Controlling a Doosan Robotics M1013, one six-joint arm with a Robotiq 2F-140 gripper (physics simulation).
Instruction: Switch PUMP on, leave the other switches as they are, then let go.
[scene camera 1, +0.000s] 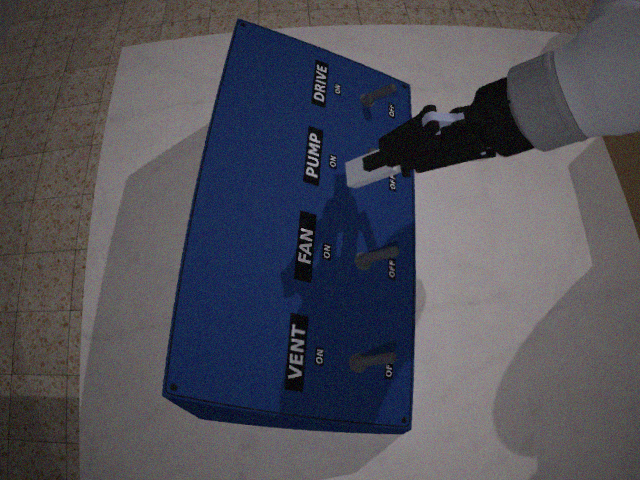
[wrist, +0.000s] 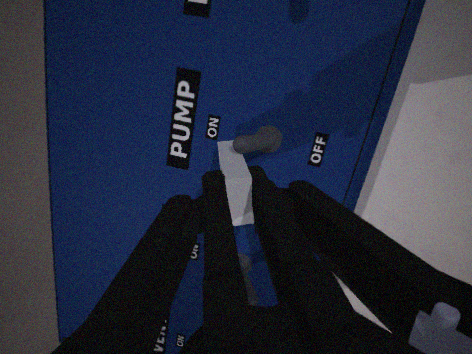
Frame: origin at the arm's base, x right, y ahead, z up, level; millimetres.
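Where they show: gripper, fingertip midpoint: (scene camera 1: 350, 175) (wrist: 228, 158).
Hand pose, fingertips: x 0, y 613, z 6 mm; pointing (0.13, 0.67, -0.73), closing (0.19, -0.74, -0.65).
Observation:
After its pixels a point has its place.
The blue switch panel (scene camera 1: 248, 206) {x -62, y 727, z 47 mm} (wrist: 110, 165) {x -24, y 718, z 44 mm} carries the PUMP, DRIVE, FAN and VENT levers. The PUMP lever (wrist: 256, 140) {x 21, y 582, z 20 mm} leans from its round base toward the ON label in the wrist view; in the scene view it is mostly hidden behind the fingers. My gripper (scene camera 1: 357, 173) {x 0, y 613, z 6 mm} (wrist: 228, 158) {x 0, y 613, z 6 mm} is shut, with nothing between its fingers. Its pale fingertips are at the ON-side end of the PUMP lever, touching or very near it. The DRIVE lever (scene camera 1: 378, 96) {x 131, y 567, z 2 mm}, FAN lever (scene camera 1: 378, 256) {x -106, y 587, z 8 mm} and VENT lever (scene camera 1: 373, 360) {x -224, y 599, z 9 mm} point toward OFF.
The panel rests on a pale table (scene camera 1: 496, 217) {x 2, y 391, z -108 mm}, with tiled floor (scene camera 1: 41, 232) beyond. The DRIVE lever stands on one side of the gripper and the FAN lever on the other. The arm reaches in from the upper right and casts shadows over the panel.

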